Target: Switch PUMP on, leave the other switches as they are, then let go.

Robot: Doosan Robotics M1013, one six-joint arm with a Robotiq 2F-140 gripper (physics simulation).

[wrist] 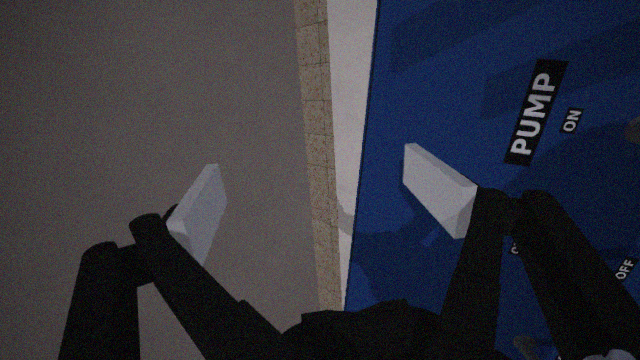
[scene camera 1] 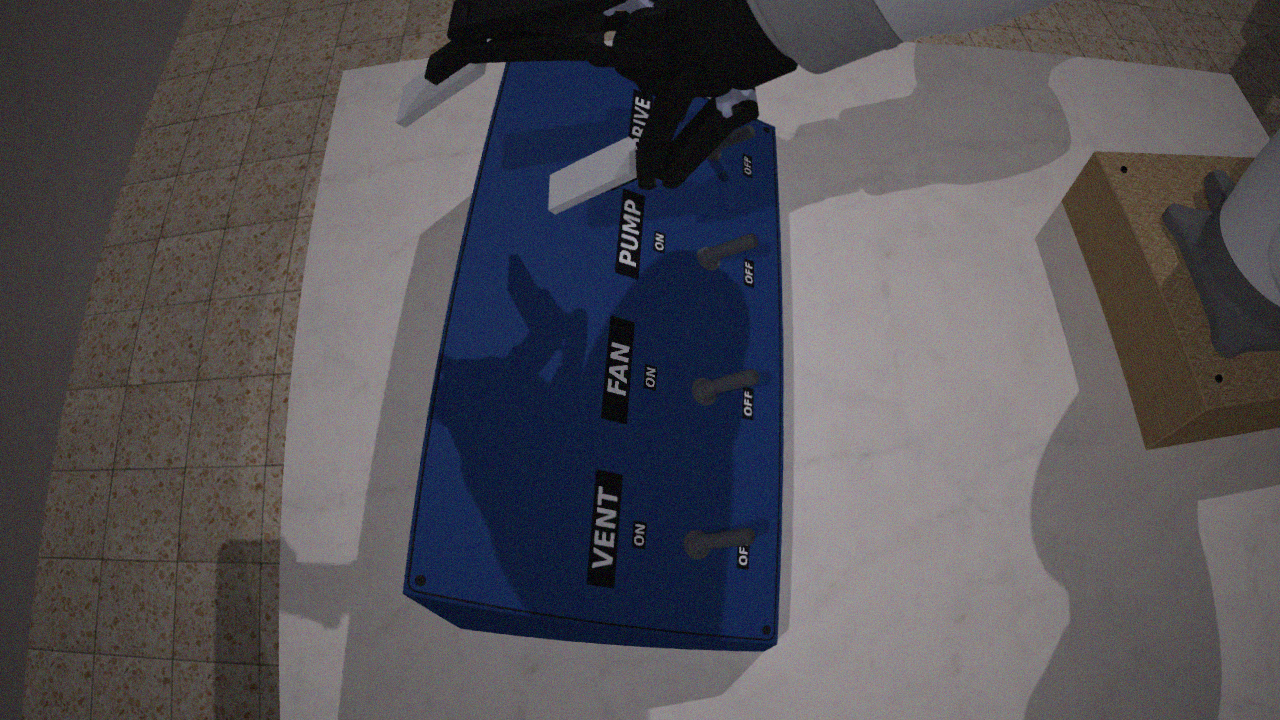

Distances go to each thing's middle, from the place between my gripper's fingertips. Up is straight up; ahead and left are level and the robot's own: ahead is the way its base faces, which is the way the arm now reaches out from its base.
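The blue switch panel (scene camera 1: 572, 457) is 19 cm below my hand, 3 cm to the left of it and 9 cm behind it. The fan lever (scene camera 1: 749, 377) sits 16 cm below my hand, and it is 10 cm to the left of my hand and 17 cm behind it as well. Then there is the vent lever (scene camera 1: 740, 537), which is 16 cm below my hand, 16 cm behind it and 22 cm to the left of it.
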